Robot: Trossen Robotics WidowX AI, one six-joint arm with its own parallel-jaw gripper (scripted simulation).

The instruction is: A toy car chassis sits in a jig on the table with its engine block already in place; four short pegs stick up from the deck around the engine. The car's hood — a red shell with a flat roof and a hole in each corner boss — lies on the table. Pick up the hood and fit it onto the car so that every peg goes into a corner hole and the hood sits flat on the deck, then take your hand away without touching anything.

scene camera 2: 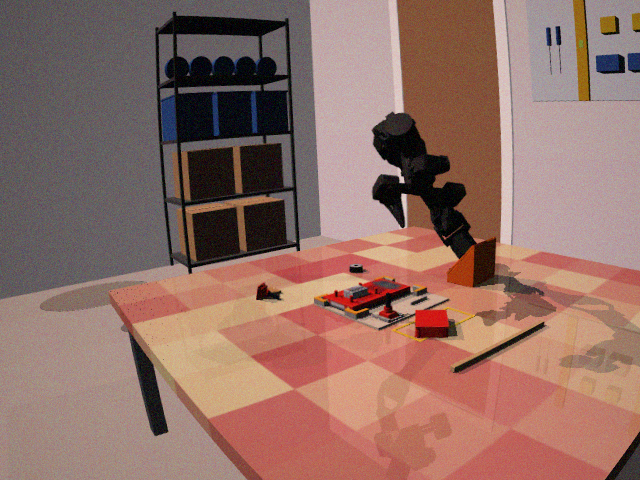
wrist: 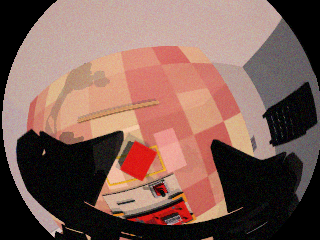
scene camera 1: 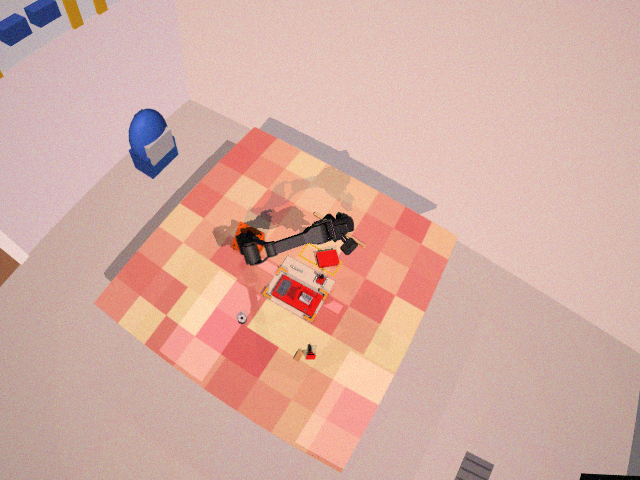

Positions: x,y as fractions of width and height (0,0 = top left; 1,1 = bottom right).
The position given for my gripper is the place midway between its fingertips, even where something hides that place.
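Note:
My gripper (scene camera 2: 0.66,0.48) is open and holds nothing; the wrist view shows my gripper (wrist: 0.53,0.59) too. A red hood (scene camera 2: 0.67,0.67) is present, and the wrist view likewise shows the red hood (wrist: 0.44,0.66).

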